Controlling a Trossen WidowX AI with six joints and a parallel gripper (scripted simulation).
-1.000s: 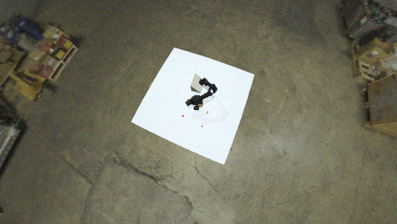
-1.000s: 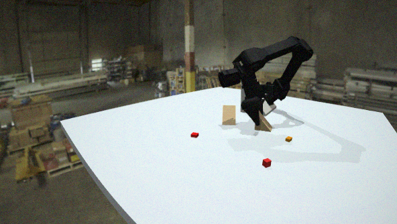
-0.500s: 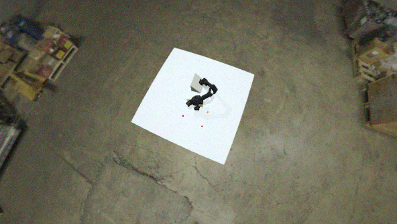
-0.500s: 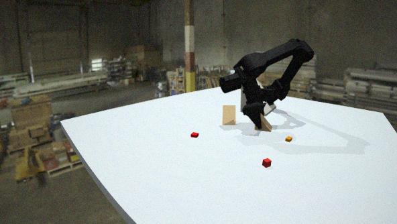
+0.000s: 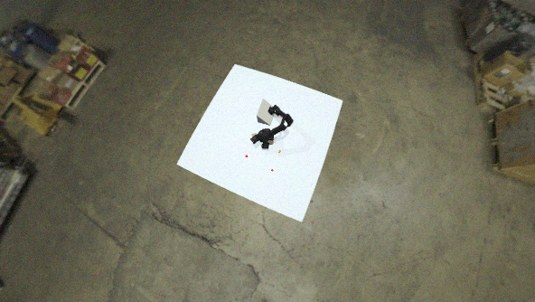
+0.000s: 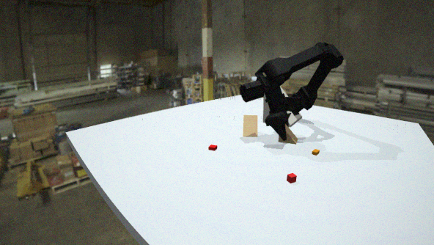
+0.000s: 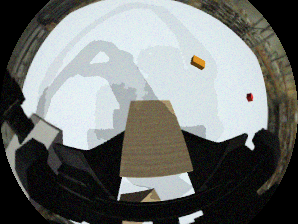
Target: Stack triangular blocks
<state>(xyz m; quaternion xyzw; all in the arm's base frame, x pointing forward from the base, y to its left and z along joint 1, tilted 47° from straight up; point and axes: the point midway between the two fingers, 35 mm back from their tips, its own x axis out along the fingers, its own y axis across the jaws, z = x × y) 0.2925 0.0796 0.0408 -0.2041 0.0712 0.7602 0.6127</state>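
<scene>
Now: gripper tip 130 mm to the right of the orange cube and 50 mm short of it. Round my gripper tip: tan triangular block 10 mm to the right, 10 mm above.
</scene>
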